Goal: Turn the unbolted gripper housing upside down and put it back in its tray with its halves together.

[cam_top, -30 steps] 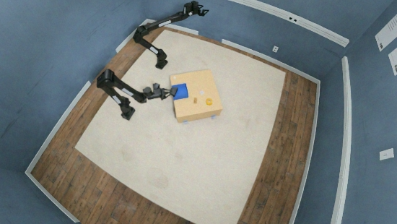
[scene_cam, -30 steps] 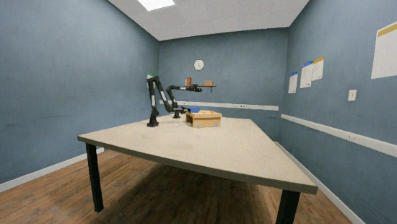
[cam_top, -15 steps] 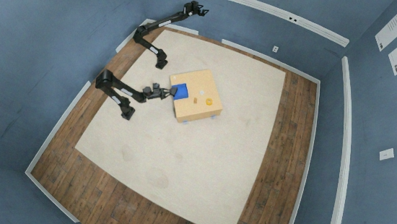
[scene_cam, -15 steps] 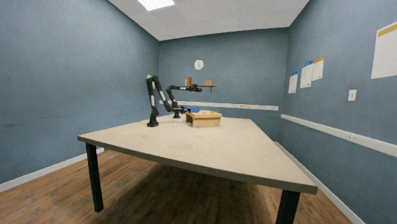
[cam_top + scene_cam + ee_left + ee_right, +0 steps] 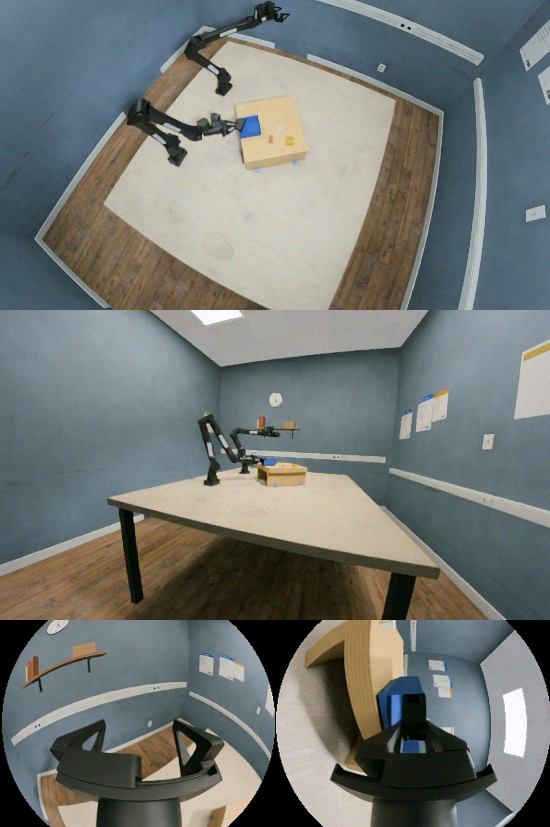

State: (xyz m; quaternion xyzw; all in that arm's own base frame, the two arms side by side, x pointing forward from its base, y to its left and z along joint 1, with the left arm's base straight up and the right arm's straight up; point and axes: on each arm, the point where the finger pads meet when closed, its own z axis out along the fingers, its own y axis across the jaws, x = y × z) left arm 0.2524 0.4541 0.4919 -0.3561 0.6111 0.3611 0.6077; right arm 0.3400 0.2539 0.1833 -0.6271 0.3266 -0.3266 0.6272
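Right now the blue tray is 7 cm ahead of my right hand, 3 cm to the left of it and 3 cm below it. The rest, counted from my right hand: brown block 20 cm ahead, 4 cm below, 2 cm to the left.
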